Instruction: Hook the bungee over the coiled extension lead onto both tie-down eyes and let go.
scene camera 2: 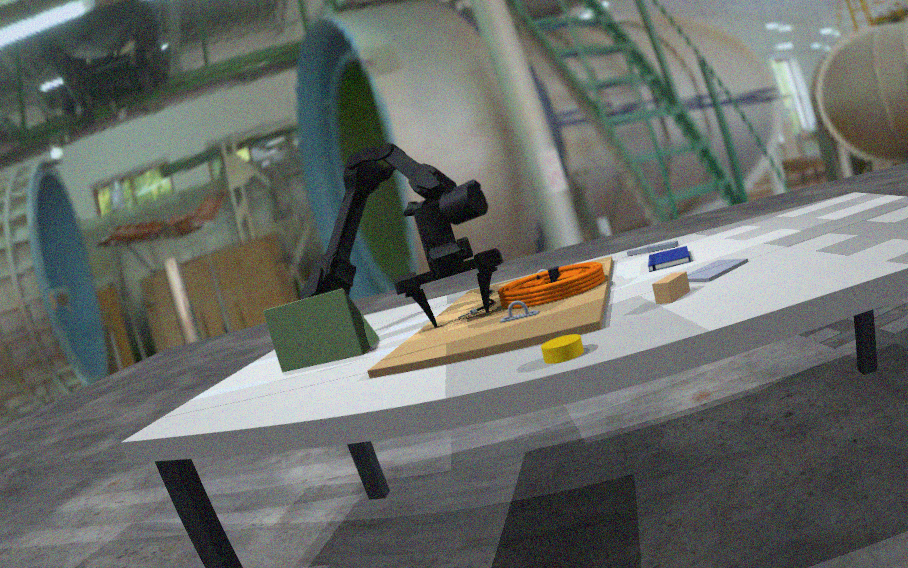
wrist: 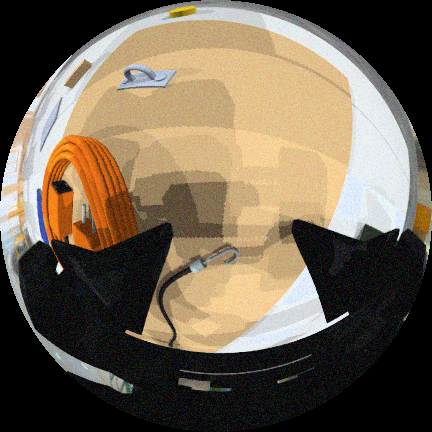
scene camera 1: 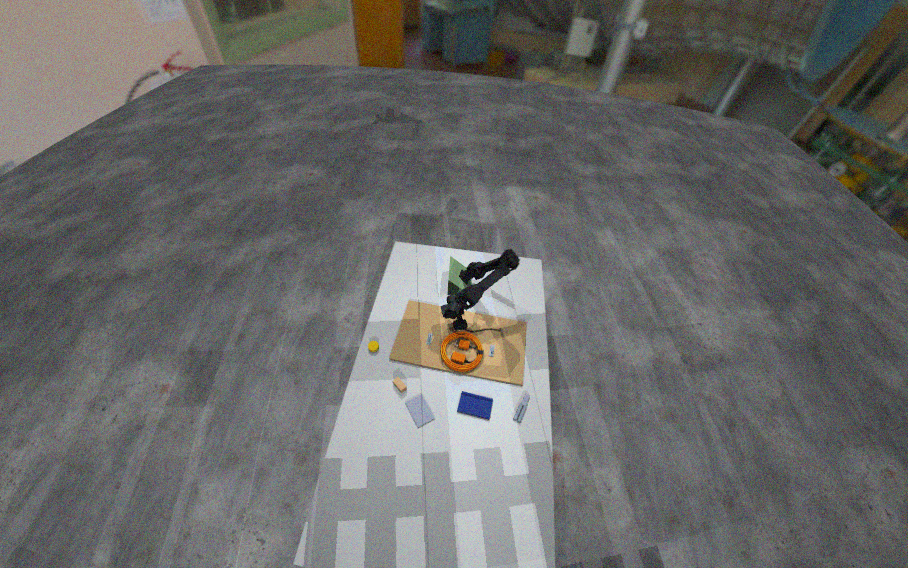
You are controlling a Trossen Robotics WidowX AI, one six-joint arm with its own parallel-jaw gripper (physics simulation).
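Frame: origin at the arm's base, x ahead, y left, z up, level; centimetres.
Where they show: gripper, fingertip midpoint: (scene camera 2: 462, 320) (wrist: 234, 227) (scene camera 1: 453, 321); arm's base, origin of the base link: (scene camera 2: 324, 331) (scene camera 1: 464, 277).
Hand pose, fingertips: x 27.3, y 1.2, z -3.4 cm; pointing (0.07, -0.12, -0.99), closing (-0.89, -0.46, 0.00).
Observation:
Things, the pixels of their top centre, and the offset from my fingertips. Level surfaces: height alone.
- orange coiled extension lead, middle of its top: (wrist: 61, 234) (scene camera 2: 550, 275) (scene camera 1: 462, 349) dx +15.3, dy +7.9, dz +3.0 cm
- wooden board, its level: dz +0.0 cm
- grey tie-down eye, middle of its top: (wrist: 129, 65) (scene camera 2: 515, 300) (scene camera 1: 429, 336) dx +12.6, dy -8.7, dz +2.7 cm
- black bungee, middle of its top: (wrist: 174, 324) (scene camera 1: 481, 328) dx +0.2, dy +14.1, dz +0.6 cm
- yellow disc, middle of its top: (scene camera 2: 560, 341) (scene camera 1: 373, 345) dx +23.9, dy -32.9, dz +0.7 cm
- wooden block, middle of its top: (scene camera 2: 669, 277) (scene camera 1: 399, 383) dx +38.4, dy -14.5, dz +1.8 cm
- grey plate, middle of its top: (scene camera 2: 713, 268) (scene camera 1: 419, 410) dx +46.4, dy -2.7, dz -0.6 cm
- blue box, middle of its top: (scene camera 2: 668, 255) (wrist: 41, 222) (scene camera 1: 475, 404) dx +38.0, dy +19.5, dz +0.0 cm
- grey bar, middle of its top: (scene camera 2: 651, 245) (scene camera 1: 522, 406) dx +33.8, dy +39.5, dz +0.0 cm
The orange coiled extension lead (scene camera 1: 443, 358) (scene camera 2: 555, 289) (wrist: 107, 180) lies on the wooden board (scene camera 1: 415, 321) (scene camera 2: 415, 358) (wrist: 300, 100). One grey tie-down eye (scene camera 1: 429, 338) (scene camera 2: 518, 312) (wrist: 145, 80) is on the board at one side of the coil, the other eye (scene camera 1: 492, 350) at the opposite side. The black bungee (scene camera 1: 485, 329) (wrist: 161, 297) lies on the board beside the coil. Its metal hook (wrist: 212, 259) is apart from the eye in the wrist view; its far end is hidden there. My gripper (scene camera 2: 462, 318) (wrist: 234, 227) is open and empty, low over the board, with the hook below and between its fingers in the wrist view.
A green block (scene camera 1: 455, 269) (scene camera 2: 314, 331) stands near the arm's base. A yellow disc (scene camera 1: 373, 346) (scene camera 2: 562, 348) lies beside the board. Beyond the coil are a wooden block (scene camera 1: 399, 384) (scene camera 2: 670, 288), a grey plate (scene camera 1: 419, 409), a blue box (scene camera 1: 474, 405) and a grey bar (scene camera 1: 521, 407).

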